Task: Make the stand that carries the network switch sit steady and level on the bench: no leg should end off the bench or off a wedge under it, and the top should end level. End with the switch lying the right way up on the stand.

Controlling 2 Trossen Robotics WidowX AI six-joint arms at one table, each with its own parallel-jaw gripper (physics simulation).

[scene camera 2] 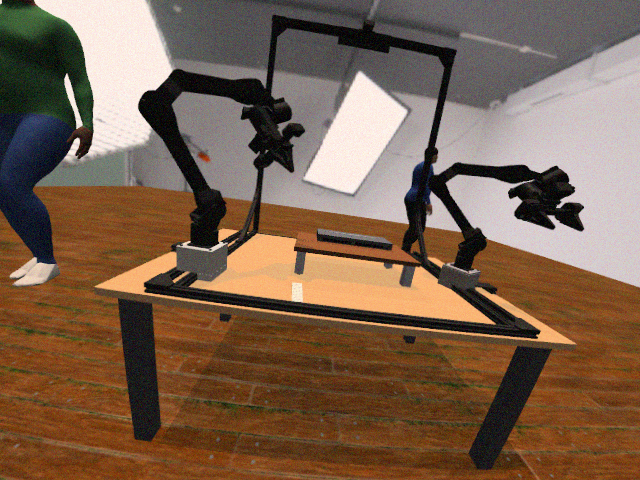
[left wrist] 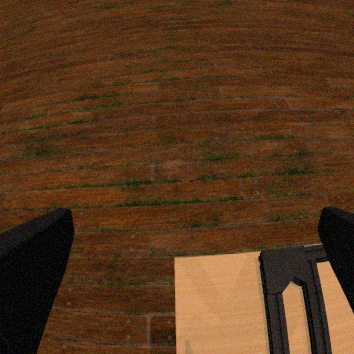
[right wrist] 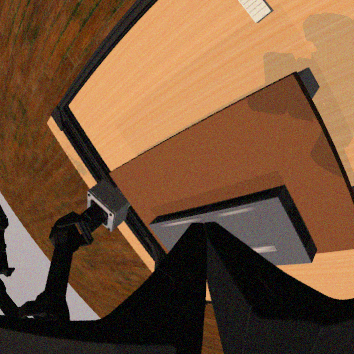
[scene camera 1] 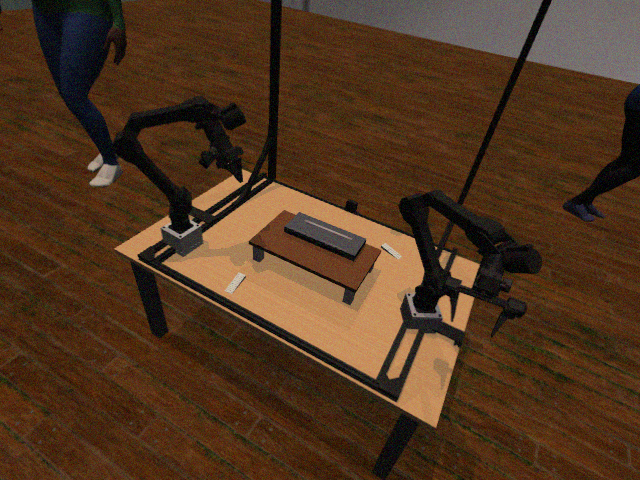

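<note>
The stand, a brown board on short grey legs, stands on the bench. Whether its top is level, or every leg touches down, I cannot tell. The grey network switch lies flat on the stand's rear half. One pale wedge lies in front of the stand; another wedge lies beyond its right end. My left gripper is open and empty at the bench's right edge. My right gripper is shut and empty, raised left of the stand.
Black rails border the bench. Black frame posts rise behind it. A small black object sits at the rear rail. People stand on the floor away from the bench, at the left and at the right in scene camera 1.
</note>
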